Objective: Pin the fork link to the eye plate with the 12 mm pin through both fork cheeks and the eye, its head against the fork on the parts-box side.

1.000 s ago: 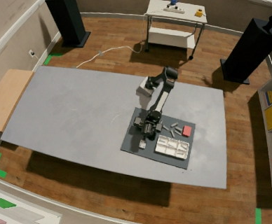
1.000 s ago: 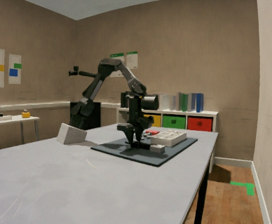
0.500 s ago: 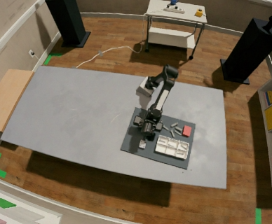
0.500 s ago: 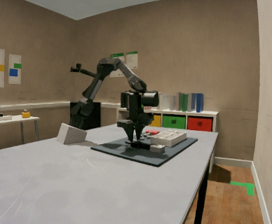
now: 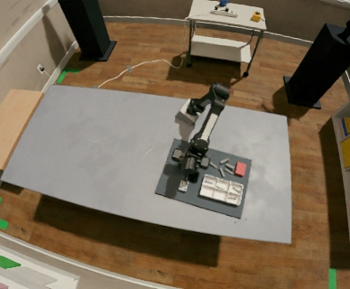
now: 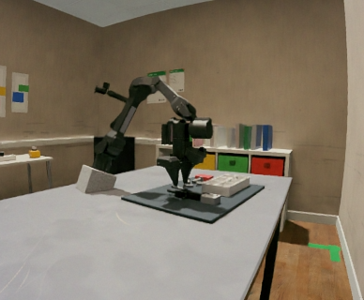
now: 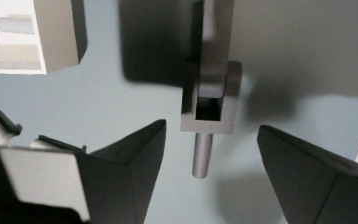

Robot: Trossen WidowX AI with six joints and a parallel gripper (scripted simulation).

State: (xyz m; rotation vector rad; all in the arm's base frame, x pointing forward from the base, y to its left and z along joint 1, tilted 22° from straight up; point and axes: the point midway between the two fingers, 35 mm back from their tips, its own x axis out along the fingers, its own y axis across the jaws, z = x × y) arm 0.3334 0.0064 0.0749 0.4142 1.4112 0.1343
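The headed pin lies 180 mm to the left of my hand, 70 mm below it and 10 mm ahead of it. The rest, counted from my hand: eye plate: 60 mm below, 40 mm ahead; fork link: 60 mm below; grey block: 110 mm ahead, 60 mm below, 20 mm to the right.
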